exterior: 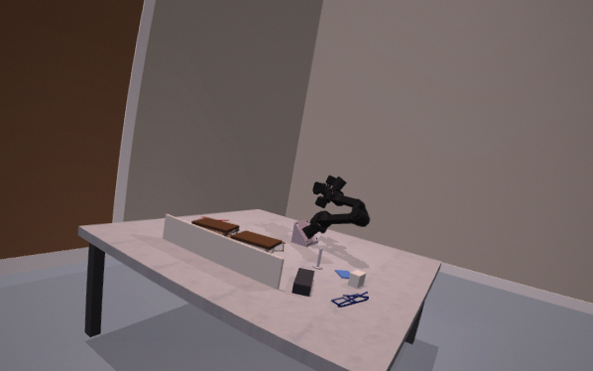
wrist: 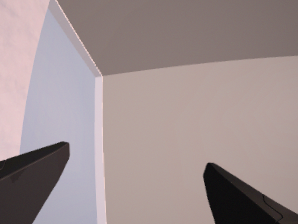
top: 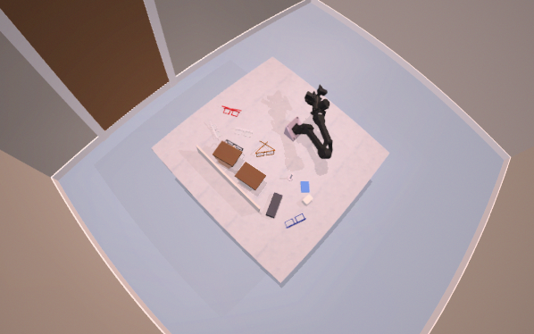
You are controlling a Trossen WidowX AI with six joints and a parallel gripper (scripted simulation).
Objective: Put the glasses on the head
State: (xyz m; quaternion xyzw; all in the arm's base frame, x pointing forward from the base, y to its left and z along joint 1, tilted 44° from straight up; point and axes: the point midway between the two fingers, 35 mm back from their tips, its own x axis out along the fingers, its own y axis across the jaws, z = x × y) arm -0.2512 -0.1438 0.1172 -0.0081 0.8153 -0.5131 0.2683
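My gripper tip is 570 mm short of the round base, 220 mm to the right of it and 240 mm above it. Also, from my gripper tip: dark box (800 mm ahead, 250 mm to the left, 250 mm below); white cube (630 mm ahead, 400 mm to the left, 240 mm below); blue card (560 mm ahead, 340 mm to the left, 270 mm below).
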